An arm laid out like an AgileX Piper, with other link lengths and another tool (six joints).
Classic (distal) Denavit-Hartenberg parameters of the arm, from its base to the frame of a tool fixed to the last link. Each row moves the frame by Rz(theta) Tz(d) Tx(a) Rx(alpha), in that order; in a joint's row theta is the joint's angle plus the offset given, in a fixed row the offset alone. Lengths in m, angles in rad.
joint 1: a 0  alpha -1.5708  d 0.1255  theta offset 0
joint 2: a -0.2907  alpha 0  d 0  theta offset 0.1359
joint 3: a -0.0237  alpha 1.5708  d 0  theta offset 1.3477
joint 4: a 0  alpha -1.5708  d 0.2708  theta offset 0
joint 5: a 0  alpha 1.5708  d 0  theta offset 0
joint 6: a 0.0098  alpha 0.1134  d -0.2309  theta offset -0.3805
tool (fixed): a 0  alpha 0  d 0.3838  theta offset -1.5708
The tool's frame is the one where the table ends.
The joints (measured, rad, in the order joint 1, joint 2, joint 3, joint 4, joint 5, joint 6), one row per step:
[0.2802, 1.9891, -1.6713, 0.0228, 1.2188, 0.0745]
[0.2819, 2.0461, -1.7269, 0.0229, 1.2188, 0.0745]
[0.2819, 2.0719, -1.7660, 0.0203, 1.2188, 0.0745]
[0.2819, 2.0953, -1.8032, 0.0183, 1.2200, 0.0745]
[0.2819, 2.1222, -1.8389, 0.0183, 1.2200, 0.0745]
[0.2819, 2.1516, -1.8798, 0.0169, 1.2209, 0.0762]
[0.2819, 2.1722, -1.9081, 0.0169, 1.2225, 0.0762]
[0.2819, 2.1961, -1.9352, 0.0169, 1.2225, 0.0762]
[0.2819, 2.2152, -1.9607, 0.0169, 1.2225, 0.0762]
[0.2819, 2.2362, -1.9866, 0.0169, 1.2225, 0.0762]
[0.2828, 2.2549, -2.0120, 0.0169, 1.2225, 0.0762]
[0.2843, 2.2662, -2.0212, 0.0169, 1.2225, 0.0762]
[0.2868, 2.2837, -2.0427, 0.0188, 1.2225, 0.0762]
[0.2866, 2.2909, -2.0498, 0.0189, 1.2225, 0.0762]
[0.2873, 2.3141, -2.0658, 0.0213, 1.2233, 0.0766]
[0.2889, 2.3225, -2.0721, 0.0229, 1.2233, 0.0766]
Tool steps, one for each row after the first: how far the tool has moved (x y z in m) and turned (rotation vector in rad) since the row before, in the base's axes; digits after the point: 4 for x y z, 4 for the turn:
[0.0129, 0.0045, -0.0095, -0.0003, 0.0014, 0.0017]
[0.0084, 0.0020, -0.0004, 0.0013, -0.0135, 0.0006]
[0.0076, 0.0019, 0.0000, 0.0016, -0.0126, 0.0004]
[0.0074, 0.0021, -0.0023, 0.0024, -0.0085, 0.0000]
[0.0081, 0.0021, -0.0021, 0.0019, -0.0105, -0.0014]
[0.0054, 0.0016, -0.0017, 0.0017, -0.0059, 0.0000]
[0.0054, 0.0016, -0.0038, 0.0009, -0.0031, 0.0000]
[0.0049, 0.0014, -0.0019, 0.0018, -0.0061, 0.0000]
[0.0049, 0.0014, -0.0029, 0.0014, -0.0047, 0.0000]
[0.0046, 0.0018, -0.0019, 0.0019, -0.0064, 0.0009]
[0.0016, 0.0013, -0.0031, -0.0006, 0.0020, 0.0015]
[0.0035, 0.0027, -0.0027, 0.0029, -0.0033, 0.0022]
[0.0013, 0.0003, -0.0016, 0.0001, 0.0001, -0.0002]
[0.0027, 0.0015, -0.0075, 0.0001, 0.0084, -0.0001]
[0.0009, 0.0014, -0.0026, 0.0009, 0.0025, 0.0013]

